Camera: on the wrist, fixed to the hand. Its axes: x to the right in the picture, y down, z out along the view.
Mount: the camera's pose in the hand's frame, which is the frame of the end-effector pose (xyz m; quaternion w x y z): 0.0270 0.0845 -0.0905 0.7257 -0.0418 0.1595 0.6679
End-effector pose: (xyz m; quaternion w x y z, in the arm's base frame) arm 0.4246 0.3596 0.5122 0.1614 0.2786 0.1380 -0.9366
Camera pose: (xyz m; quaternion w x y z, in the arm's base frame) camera 0.4784 0.3082 0.4097 0.7324 0.4370 -0.0210 -0.5217
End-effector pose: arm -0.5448 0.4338 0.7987 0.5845 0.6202 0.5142 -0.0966
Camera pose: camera -0.5127 0.5405 0.8591 0.4326 0.7845 0.0562 0.4407
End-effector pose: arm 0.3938 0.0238 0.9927 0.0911 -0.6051 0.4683 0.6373
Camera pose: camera 0.3914 -0.0984 1.0262 0.4596 0.2318 -0.7319 -0.4464
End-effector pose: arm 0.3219 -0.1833 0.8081 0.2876 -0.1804 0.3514 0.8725
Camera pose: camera 0.2582 -0.2877 0.7749 0.4376 0.0474 -0.3849 -0.8112
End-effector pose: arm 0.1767 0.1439 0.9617 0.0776 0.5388 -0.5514 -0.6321
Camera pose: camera 0.1932 0.0376 1.0287 0.5890 0.1203 -0.7213 -0.3440
